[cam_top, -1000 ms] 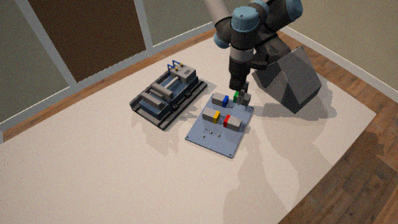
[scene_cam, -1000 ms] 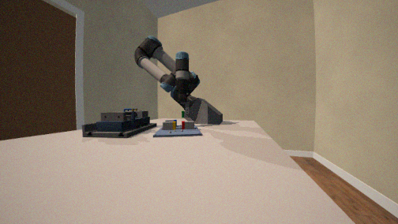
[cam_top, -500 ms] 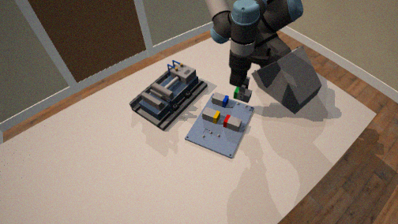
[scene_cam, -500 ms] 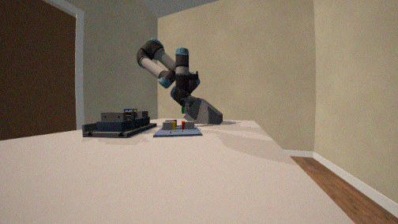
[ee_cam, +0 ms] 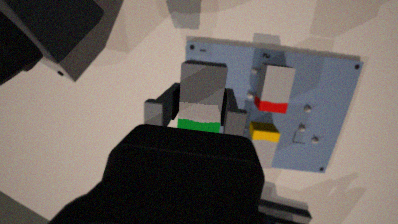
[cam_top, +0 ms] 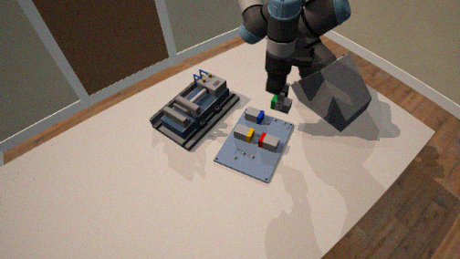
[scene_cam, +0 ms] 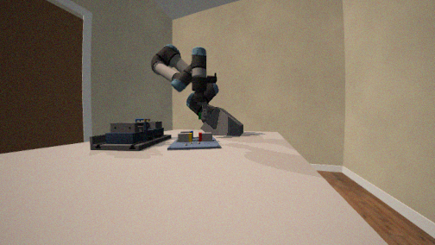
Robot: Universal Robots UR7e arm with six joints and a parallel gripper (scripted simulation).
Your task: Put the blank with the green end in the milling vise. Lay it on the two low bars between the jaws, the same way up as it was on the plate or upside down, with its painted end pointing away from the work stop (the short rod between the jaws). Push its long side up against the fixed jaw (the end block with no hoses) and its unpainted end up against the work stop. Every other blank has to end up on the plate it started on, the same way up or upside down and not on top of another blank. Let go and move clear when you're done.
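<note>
My hand is 260 mm short of the fixed jaw, 230 mm to the left of it and 60 mm above it. From my hand the other things lie so: blue-ended blank (120 mm below, 80 mm to the right, 30 mm ahead); then green-end blank (20 mm below); then red-ended blank (120 mm below, 90 mm ahead, 30 mm to the left).
</note>
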